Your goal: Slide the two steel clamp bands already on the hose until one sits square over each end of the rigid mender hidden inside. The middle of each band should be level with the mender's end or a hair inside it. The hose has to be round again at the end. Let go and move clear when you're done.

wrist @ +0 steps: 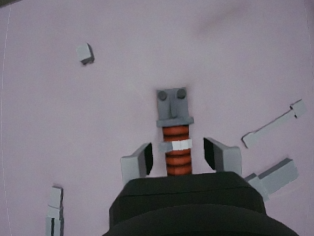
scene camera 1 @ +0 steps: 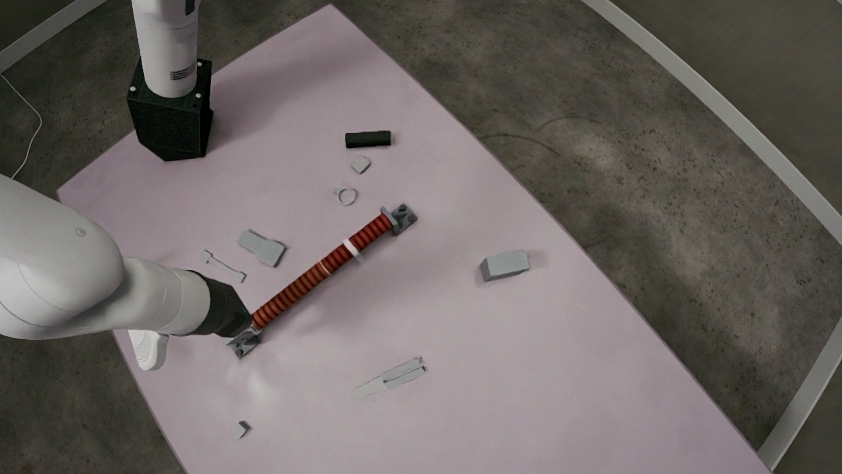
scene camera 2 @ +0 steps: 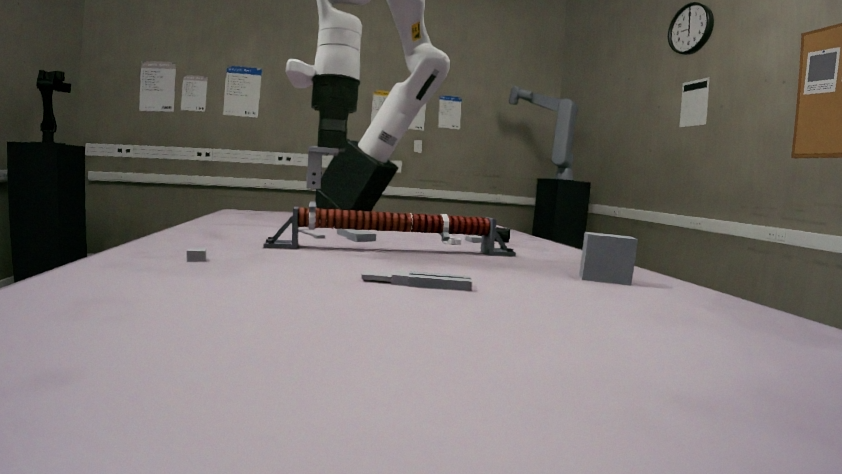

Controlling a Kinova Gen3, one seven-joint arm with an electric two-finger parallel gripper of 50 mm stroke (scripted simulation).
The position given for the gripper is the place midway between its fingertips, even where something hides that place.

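Note:
A stand (wrist: pixel 178 96) is visible in the scene. The robot's gripper (scene camera 2: pixel 313 187) can be seen too; the wrist view has the gripper (wrist: pixel 178 151), and scene camera 1 likewise shows the gripper (scene camera 1: pixel 239 323).

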